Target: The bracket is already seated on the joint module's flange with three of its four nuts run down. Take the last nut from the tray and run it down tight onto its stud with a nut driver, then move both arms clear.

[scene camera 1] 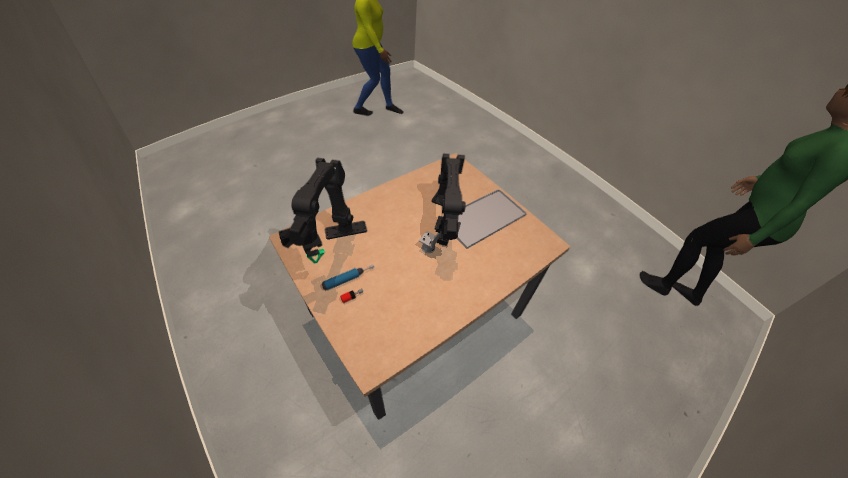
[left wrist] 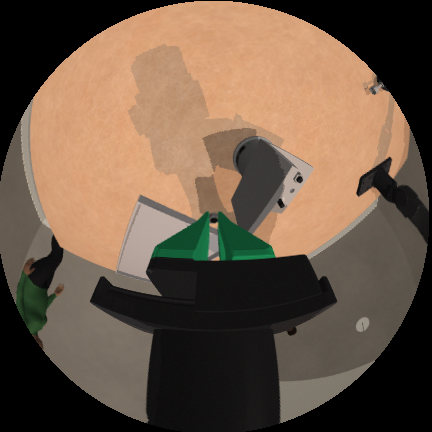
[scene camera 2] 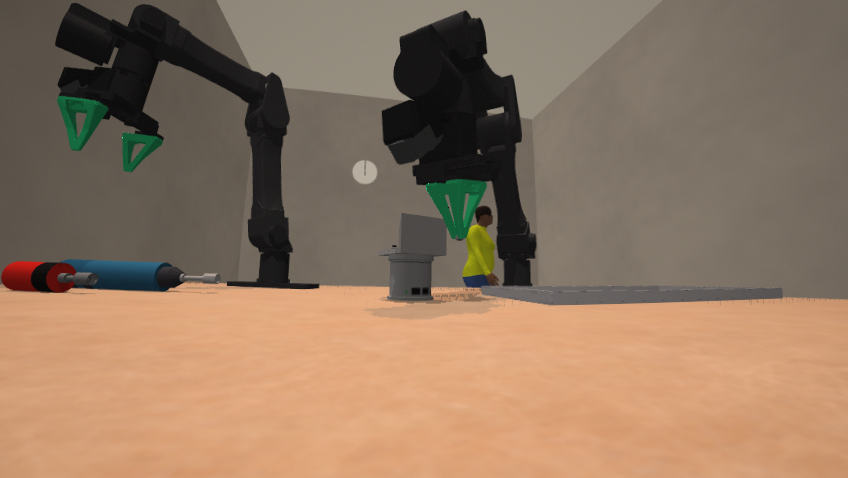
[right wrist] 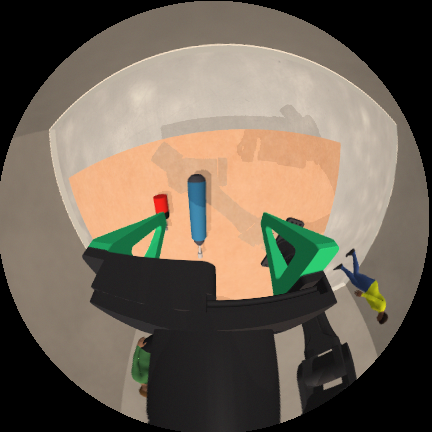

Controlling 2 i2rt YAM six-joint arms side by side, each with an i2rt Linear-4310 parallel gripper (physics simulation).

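Frame: origin at the left arm's base, x ahead, y left, z up, level; millimetres.
Seen in the pictures: left gripper, fingertip midpoint: (left wrist: 213,216) (scene camera 2: 459,238); right gripper, fingertip midpoint: (scene camera 1: 311,254) (scene camera 2: 103,161) (right wrist: 213,216); left arm's base, link origin: (scene camera 1: 444,192); right arm's base, link origin: (scene camera 1: 346,230) (left wrist: 375,174) (scene camera 2: 273,287) (right wrist: 281,244).
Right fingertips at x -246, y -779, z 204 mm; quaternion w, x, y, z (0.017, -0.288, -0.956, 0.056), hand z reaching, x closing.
Note:
Pixels of each thing's top centre, then the offset from my right fingertips to it. "spot": a spot on its surface instead. Level surfaces: height alone.
- small dark nut, top centre: (left wrist: 213,220) dx +389, dy +429, dz -118 mm
- round joint module, top centre: (left wrist: 278,189) (scene camera 2: 411,245) (scene camera 1: 429,237) dx +330, dy +394, dz -130 mm
- blue driver, surface spot: (scene camera 2: 118,274) (scene camera 1: 348,280) spot: dx +108, dy +58, dz -182 mm
- shorter red driver, top centre: (scene camera 2: 57,262) (right wrist: 160,216) (scene camera 1: 351,292) dx +160, dy +7, dz -169 mm
- shallow grey tray, top centre: (scene camera 2: 622,287) (left wrist: 156,264) (scene camera 1: 484,215) dx +498, dy +710, dz -188 mm
- table, surface height: dz -204 mm
My left gripper (scene camera 2: 458,237) (left wrist: 213,216) is shut on the small dark nut (left wrist: 214,220), above the table beside the bracket's upright plate. The grey bracket (scene camera 2: 422,234) (left wrist: 262,182) sits on the round joint module (scene camera 2: 409,277) (left wrist: 242,152); nuts show on its light base plate in the left wrist view. My right gripper (scene camera 2: 102,160) (right wrist: 213,216) is open and empty, high above the table near the drivers. A blue driver (scene camera 1: 342,279) (scene camera 2: 118,274) (right wrist: 197,210) and a shorter red driver (scene camera 1: 347,297) (scene camera 2: 20,276) (right wrist: 160,204) lie on the table.
The shallow grey tray (scene camera 1: 492,217) (left wrist: 145,240) lies at the right of the table (scene camera 1: 403,332) in scene camera 1, beside the left arm. One person in yellow (scene camera 1: 368,26) and one in green (scene camera 1: 789,178) are on the floor away from the table.

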